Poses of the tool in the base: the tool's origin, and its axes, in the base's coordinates. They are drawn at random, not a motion.
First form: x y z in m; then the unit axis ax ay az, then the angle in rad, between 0 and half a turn.
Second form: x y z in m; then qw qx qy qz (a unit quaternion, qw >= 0). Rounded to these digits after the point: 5 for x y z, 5 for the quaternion.
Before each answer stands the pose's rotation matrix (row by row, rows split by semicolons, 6 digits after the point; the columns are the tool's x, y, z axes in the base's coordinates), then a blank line. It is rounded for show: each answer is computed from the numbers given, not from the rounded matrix.
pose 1, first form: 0.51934, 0.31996, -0.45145, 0.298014, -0.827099, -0.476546, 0.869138
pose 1, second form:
0.676970 0.276589 -0.682063; -0.451356 0.888006 -0.087883; 0.581368 0.367347 0.725994

0.51934, 0.31996, -0.45145, 0.90705, 0.12547, -0.34822, -0.20064
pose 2, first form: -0.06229, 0.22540, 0.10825, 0.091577, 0.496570, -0.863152, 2.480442
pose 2, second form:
-0.774281 0.611364 0.163473; -0.448631 -0.348081 -0.823147; -0.446341 -0.710685 0.543789

-0.06229, 0.22540, 0.10825, 0.32459, 0.08662, 0.46968, -0.81642
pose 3, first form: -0.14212, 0.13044, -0.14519, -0.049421, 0.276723, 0.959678, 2.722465
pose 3, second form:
-0.908771 -0.416722 0.021865; 0.364386 -0.766921 0.528256; -0.203368 0.488031 0.848803

-0.14212, 0.13044, -0.14519, 0.20803, -0.04834, 0.27067, 0.93868
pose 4, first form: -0.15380, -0.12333, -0.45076, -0.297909, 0.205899, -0.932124, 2.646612
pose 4, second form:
-0.713130 0.327456 0.619853; -0.558089 -0.800277 -0.219301; 0.424243 -0.502323 0.753452

-0.15380, -0.12333, -0.45076, 0.24497, -0.28883, 0.19963, -0.90372
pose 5, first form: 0.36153, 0.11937, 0.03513, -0.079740, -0.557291, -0.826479, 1.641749
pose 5, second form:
-0.064084 0.871989 -0.485313; -0.776811 0.261698 0.572782; 0.626465 0.413703 0.660600

0.36153, 0.11937, 0.03513, 0.68158, -0.05835, -0.40779, -0.60477
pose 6, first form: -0.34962, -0.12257, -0.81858, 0.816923, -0.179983, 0.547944, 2.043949
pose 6, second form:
0.515783 -0.701779 0.491401; 0.273711 -0.408539 -0.870734; 0.811819 0.583611 -0.018633

-0.34962, -0.12257, -0.81858, 0.52168, 0.69695, -0.15355, 0.46747
